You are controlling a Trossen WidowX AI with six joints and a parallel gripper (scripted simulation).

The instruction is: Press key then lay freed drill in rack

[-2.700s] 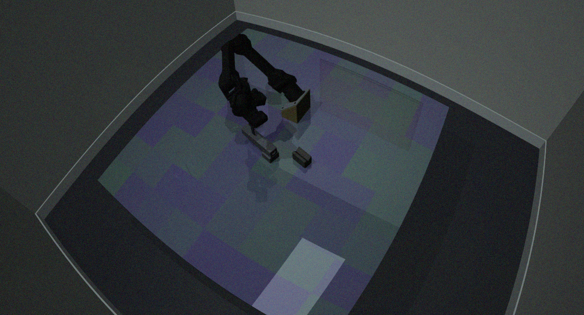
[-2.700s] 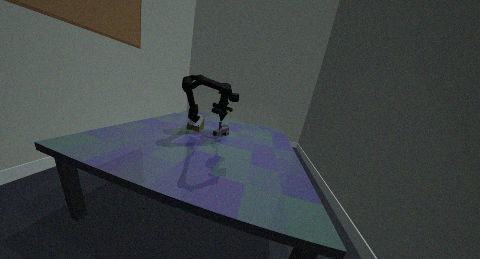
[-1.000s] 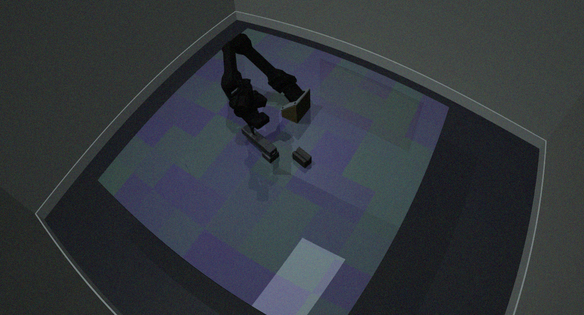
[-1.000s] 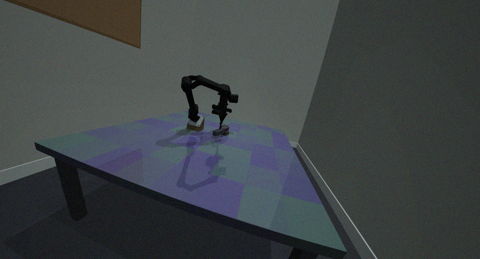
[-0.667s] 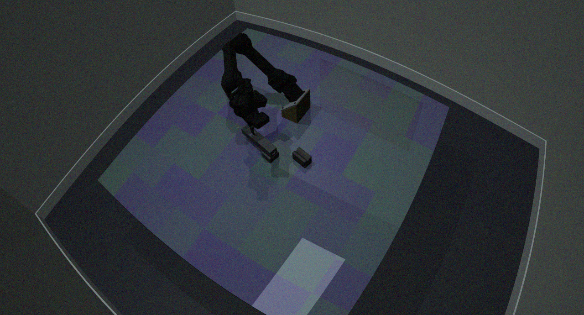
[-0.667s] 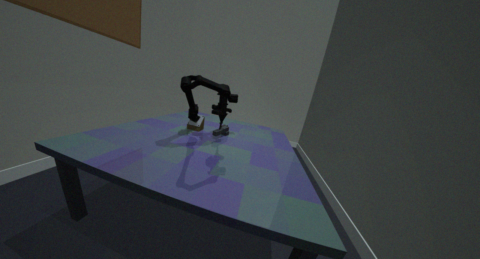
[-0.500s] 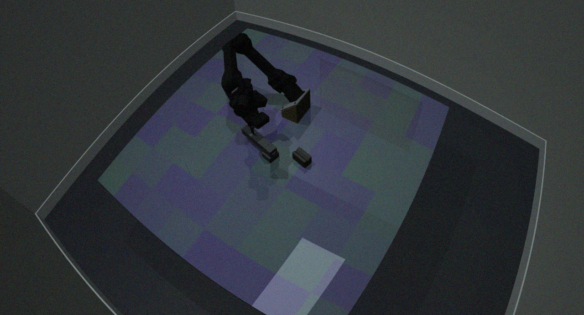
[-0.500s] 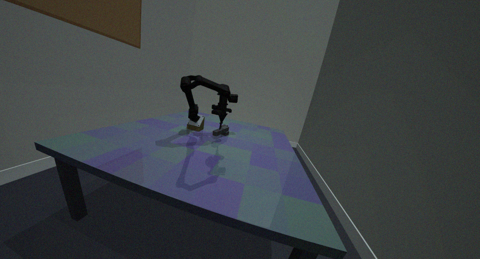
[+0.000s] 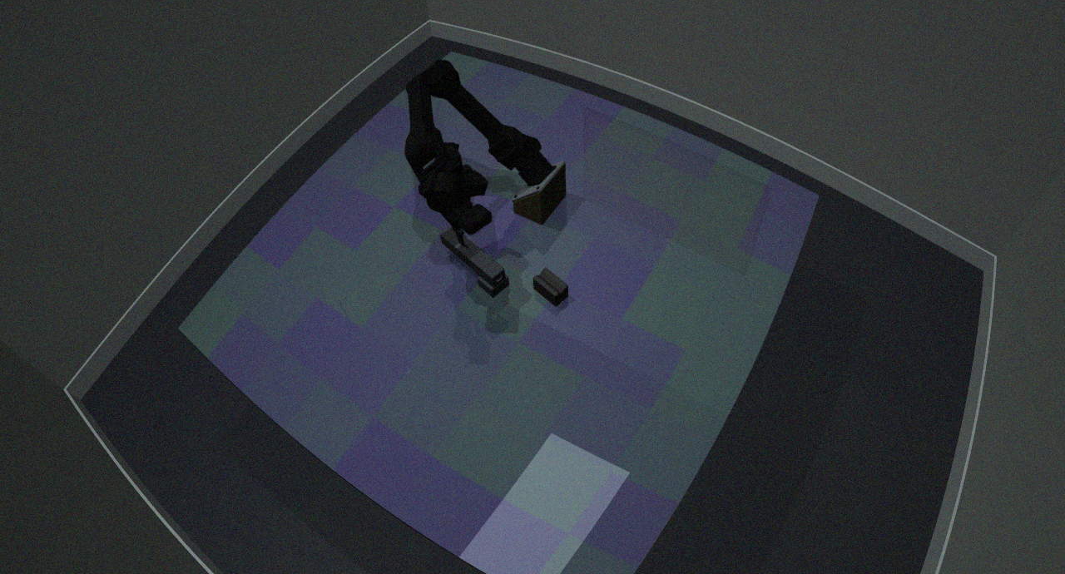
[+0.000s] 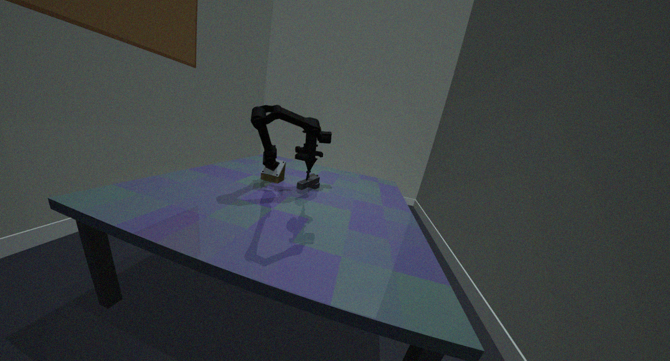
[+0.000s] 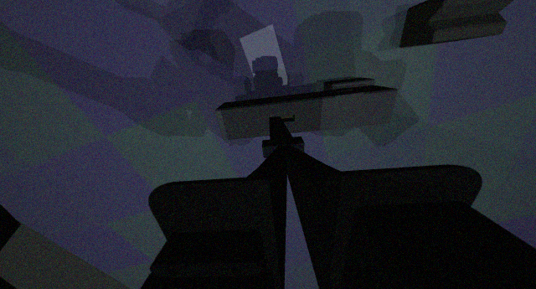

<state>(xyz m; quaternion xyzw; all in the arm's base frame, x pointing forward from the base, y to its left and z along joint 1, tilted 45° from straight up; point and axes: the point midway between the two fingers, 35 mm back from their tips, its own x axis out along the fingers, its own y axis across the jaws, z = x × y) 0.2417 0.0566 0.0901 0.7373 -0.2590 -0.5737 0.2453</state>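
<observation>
Right now my gripper tip is 30 mm above the dark key. From my gripper tip the other things lie so: drill (50 mm to the left, 70 mm below); then grey holder block (30 mm to the left, 80 mm below).
</observation>
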